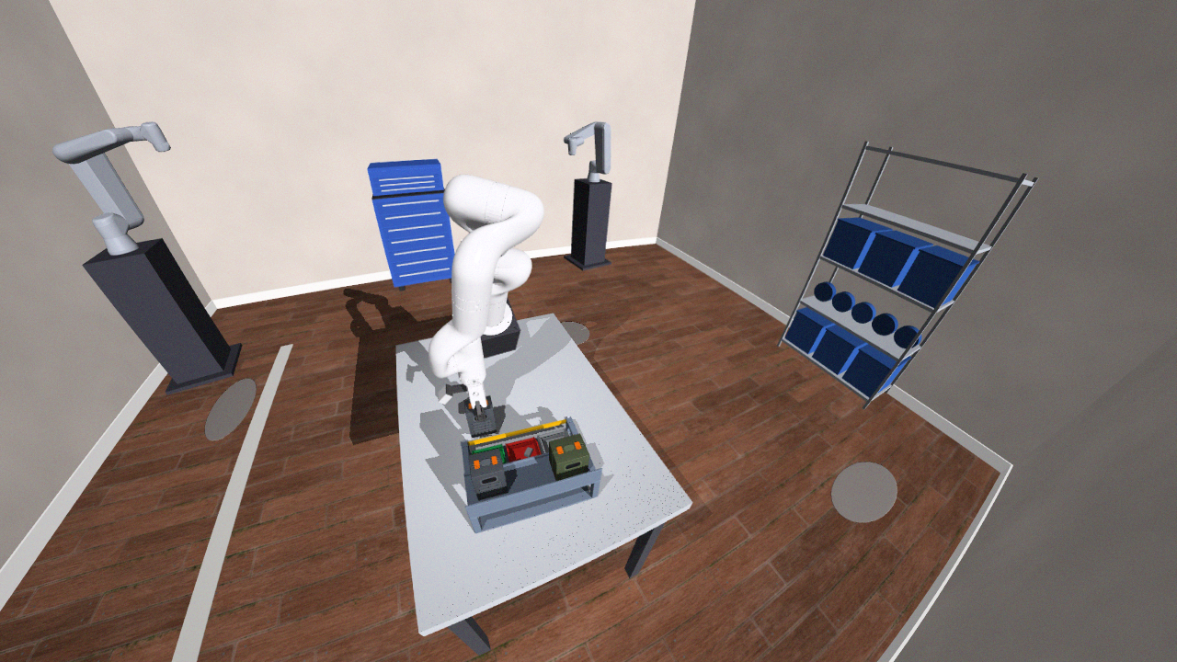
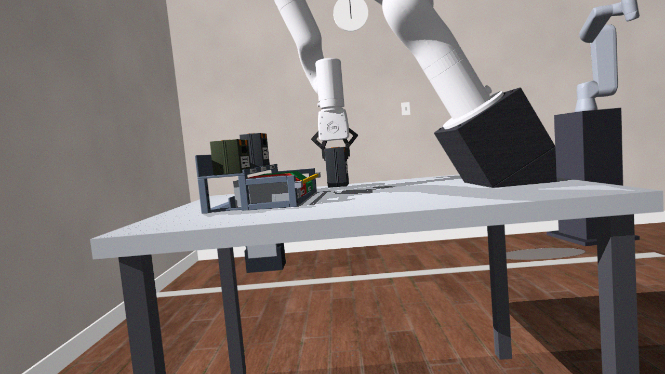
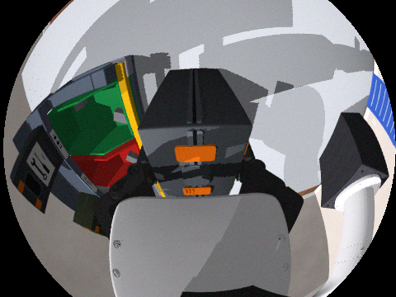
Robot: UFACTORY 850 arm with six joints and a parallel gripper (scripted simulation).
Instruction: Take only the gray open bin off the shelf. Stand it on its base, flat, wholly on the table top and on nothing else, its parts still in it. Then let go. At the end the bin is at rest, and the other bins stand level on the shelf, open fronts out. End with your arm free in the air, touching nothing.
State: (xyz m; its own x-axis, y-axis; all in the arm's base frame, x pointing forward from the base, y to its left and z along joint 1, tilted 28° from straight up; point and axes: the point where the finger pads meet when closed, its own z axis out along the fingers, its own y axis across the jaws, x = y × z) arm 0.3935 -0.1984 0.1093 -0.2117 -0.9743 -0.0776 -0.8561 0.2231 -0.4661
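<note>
My gripper is now 110 mm short of the yellow strip, 90 mm to the right of it and 60 mm above it. Also, from my hand: red bin (210 mm ahead, 80 mm below, 70 mm to the left); then green bin (180 mm ahead, 80 mm below, 40 mm to the right); then dark case (270 mm ahead, 70 mm to the right, 40 mm above).
</note>
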